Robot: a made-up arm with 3 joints. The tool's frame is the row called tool. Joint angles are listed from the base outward. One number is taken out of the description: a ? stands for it. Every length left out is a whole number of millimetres.
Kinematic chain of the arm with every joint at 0, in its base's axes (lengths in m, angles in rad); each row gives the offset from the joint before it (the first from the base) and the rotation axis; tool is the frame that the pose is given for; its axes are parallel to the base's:
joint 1: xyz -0.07 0 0.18 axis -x
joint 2: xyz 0 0.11 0.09 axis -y
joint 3: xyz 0.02 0 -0.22 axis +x
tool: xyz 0 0.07 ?
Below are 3 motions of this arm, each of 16 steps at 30 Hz.
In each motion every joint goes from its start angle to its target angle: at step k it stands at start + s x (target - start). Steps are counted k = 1, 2, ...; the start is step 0. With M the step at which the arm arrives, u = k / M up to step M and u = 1 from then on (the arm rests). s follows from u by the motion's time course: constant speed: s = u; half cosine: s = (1 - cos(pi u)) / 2; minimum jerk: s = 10 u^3 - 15 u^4 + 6 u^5.
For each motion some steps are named. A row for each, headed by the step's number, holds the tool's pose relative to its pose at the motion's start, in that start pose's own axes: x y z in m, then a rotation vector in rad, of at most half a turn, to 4 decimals.
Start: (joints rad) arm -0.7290 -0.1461 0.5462
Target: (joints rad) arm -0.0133 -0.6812 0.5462
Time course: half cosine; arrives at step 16
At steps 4, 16:
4: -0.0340 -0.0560 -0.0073 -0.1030 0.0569 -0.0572
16: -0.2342 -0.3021 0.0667 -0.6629 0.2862 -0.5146

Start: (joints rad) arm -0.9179 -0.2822 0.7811
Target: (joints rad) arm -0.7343 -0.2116 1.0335
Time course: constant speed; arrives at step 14
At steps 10, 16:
10: 0.0347 -0.0009 0.0092 0.0534 -0.0579 0.0171
16: 0.0470 -0.0012 0.0144 0.0742 -0.0786 0.0278

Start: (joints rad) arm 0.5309 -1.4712 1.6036
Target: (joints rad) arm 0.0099 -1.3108 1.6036
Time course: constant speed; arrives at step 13
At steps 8, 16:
8: -0.1341 0.0186 0.0374 0.0476 0.3202 0.0874
16: -0.2101 0.0308 0.0799 0.0933 0.5180 0.1398

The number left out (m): -0.37
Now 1 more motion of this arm.
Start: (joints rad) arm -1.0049 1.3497 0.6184
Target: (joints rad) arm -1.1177 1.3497 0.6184
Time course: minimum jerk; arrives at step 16
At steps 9, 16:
9: 0.0258 0.0024 0.0054 0.0152 -0.0393 -0.0552
16: 0.0419 0.0031 0.0093 0.0247 -0.0638 -0.0897

